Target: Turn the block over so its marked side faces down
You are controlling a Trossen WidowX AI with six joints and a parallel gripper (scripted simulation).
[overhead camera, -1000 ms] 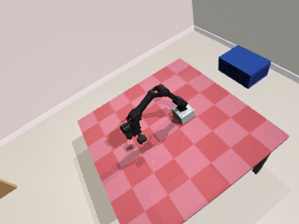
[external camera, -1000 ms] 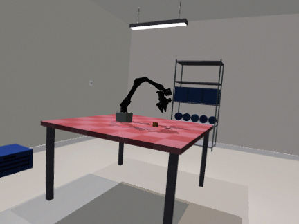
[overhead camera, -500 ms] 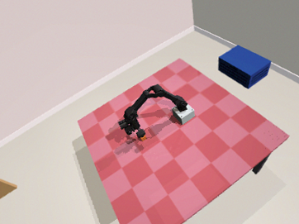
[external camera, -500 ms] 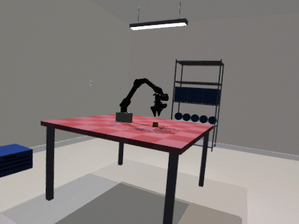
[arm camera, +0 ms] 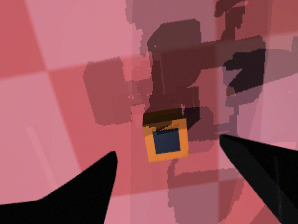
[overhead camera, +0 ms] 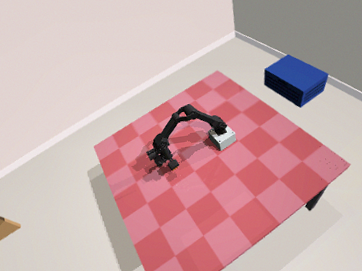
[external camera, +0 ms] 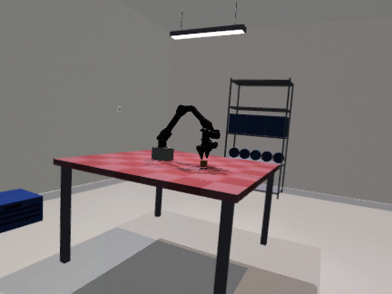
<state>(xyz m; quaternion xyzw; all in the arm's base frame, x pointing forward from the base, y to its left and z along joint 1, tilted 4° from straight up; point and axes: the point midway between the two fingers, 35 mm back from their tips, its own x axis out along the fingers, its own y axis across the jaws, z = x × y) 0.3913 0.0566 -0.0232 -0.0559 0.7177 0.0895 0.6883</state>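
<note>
Right now the block is 20 mm below my gripper tip.
</note>
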